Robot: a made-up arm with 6 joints. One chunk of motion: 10 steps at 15 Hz.
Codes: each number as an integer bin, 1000 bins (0 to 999) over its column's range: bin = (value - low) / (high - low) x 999, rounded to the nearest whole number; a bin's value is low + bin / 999 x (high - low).
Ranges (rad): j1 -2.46..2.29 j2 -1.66..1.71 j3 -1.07..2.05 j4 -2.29..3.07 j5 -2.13..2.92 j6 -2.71..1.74
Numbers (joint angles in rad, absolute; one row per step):
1: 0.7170 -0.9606 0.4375 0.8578 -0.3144 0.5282
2: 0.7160 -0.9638 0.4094 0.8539 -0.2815 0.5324
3: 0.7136 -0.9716 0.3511 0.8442 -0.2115 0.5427
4: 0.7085 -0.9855 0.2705 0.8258 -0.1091 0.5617
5: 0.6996 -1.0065 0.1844 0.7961 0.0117 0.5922
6: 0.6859 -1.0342 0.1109 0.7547 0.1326 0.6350
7: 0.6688 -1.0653 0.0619 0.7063 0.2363 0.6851
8: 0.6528 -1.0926 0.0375 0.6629 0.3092 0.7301
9: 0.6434 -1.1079 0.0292 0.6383 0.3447 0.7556
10: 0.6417 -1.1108 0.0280 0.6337 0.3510 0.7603
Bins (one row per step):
1: 668 207 483 587 359 727
2: 668 206 474 586 366 728
3: 667 204 455 584 380 730
4: 666 200 429 581 400 734
5: 665 194 402 575 424 741
6: 662 186 378 567 448 751
7: 658 176 362 558 468 762
8: 655 168 355 550 483 772
9: 653 164 352 546 490 778
10: 652 163 352 545 491 779

